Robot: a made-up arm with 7 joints.
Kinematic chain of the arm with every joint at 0, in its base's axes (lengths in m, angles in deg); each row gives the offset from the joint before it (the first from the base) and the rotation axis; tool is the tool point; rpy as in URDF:
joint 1: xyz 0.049 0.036 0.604 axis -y
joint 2: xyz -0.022 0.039 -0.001 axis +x
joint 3: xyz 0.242 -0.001 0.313 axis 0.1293 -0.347 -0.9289
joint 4: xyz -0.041 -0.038 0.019 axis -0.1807 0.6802 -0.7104
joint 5: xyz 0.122 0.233 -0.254 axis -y
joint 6: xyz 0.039 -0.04 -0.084 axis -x
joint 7: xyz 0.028 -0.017 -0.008 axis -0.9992 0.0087 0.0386
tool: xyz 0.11 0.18 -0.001 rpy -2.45 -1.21 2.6
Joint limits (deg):
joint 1: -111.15..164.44
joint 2: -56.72..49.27
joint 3: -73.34..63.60
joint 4: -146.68..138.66
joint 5: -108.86..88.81
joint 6: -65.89..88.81
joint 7: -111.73..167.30
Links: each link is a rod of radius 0.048 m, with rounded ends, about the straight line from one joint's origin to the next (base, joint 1, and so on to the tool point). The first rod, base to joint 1, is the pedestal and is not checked.
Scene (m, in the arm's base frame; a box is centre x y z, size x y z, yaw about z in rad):
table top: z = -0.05
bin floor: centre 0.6 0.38 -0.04 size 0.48 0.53 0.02 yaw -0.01
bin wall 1: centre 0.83 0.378 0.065 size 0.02 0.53 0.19 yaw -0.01
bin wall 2: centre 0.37 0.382 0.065 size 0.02 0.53 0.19 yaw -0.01
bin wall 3: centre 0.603 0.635 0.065 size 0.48 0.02 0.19 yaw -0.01
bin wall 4: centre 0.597 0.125 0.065 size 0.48 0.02 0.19 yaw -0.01
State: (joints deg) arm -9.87 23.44 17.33 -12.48 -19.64 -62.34 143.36
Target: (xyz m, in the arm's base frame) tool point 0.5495 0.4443 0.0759
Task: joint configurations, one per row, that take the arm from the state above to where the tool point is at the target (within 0.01 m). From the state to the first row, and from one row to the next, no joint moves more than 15 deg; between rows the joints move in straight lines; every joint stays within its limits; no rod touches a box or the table.
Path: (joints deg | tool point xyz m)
1: -21.85 14.40 21.33 -23.09 -13.21 -63.23 140.58 | 0.6040 0.3116 0.3475
2: -33.83 5.36 25.34 -33.71 -6.77 -64.12 137.79 | 0.6266 0.3268 0.2562
3: -45.82 -3.68 29.34 -44.32 -0.34 -65.00 135.01 | 0.6115 0.3714 0.1632
4: -57.80 -12.72 33.34 -54.94 6.09 -65.89 132.22 | 0.5495 0.4444 0.0759

